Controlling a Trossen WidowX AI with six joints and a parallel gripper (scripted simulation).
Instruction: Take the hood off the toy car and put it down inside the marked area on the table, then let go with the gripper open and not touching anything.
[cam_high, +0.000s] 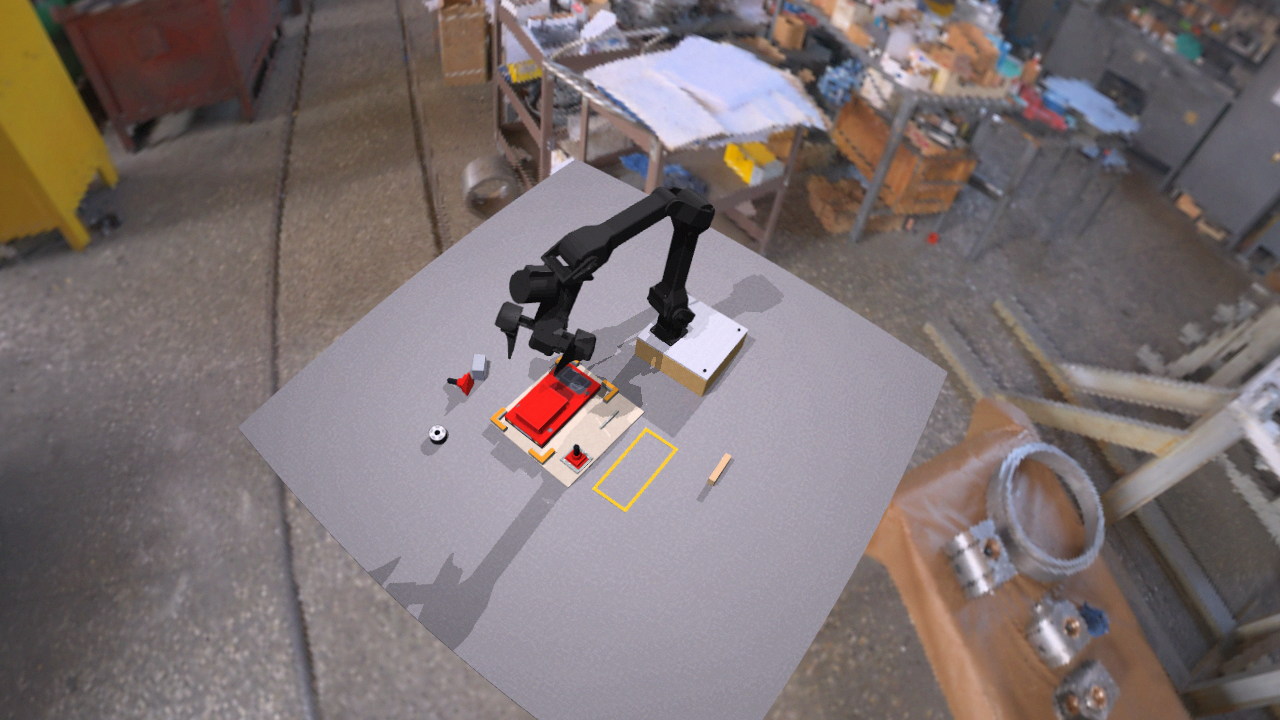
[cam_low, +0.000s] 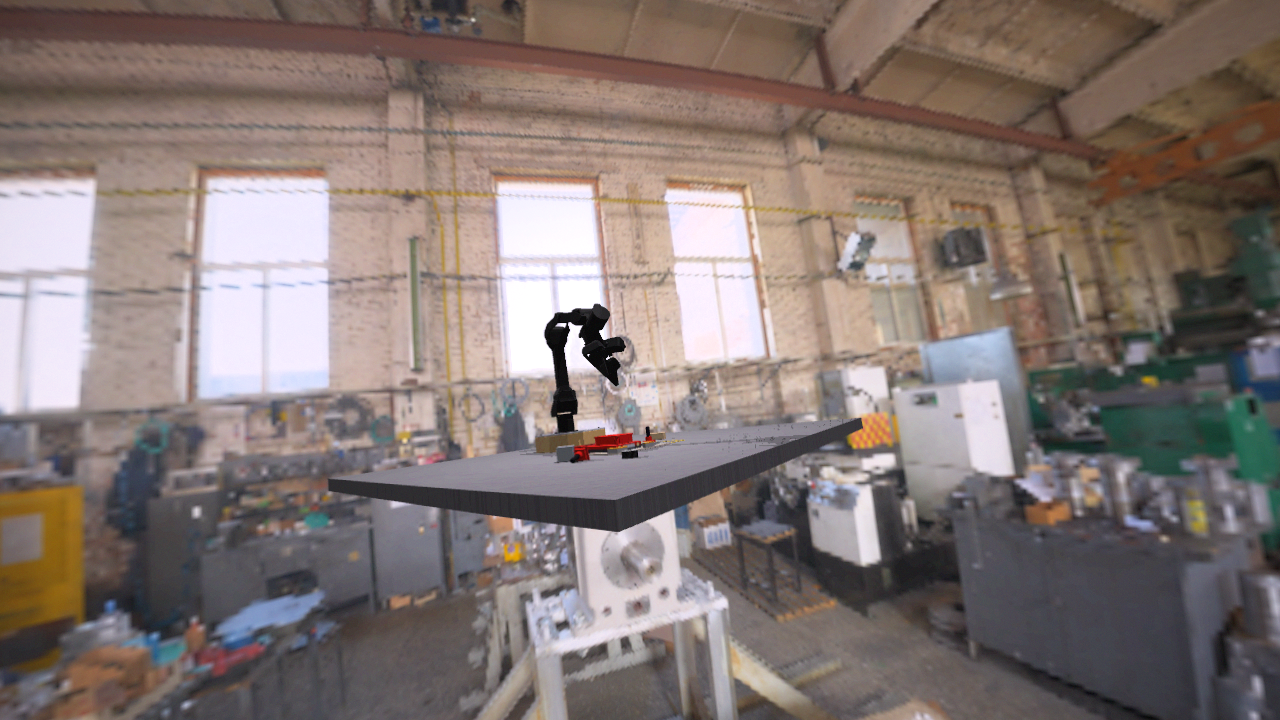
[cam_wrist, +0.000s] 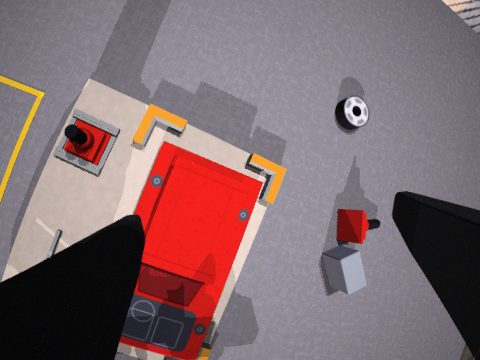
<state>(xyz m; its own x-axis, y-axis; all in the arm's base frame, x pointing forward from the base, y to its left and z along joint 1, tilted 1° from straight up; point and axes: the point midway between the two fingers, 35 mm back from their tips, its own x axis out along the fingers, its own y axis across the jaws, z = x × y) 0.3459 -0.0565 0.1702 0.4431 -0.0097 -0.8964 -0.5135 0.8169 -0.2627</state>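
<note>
My gripper tip is 20 mm past the red hood and 170 mm above it. Also, from my gripper tip: white wheel (180 mm ahead, 120 mm to the right, 200 mm below); wooden block (190 mm behind, 360 mm to the left, 200 mm below).
</note>
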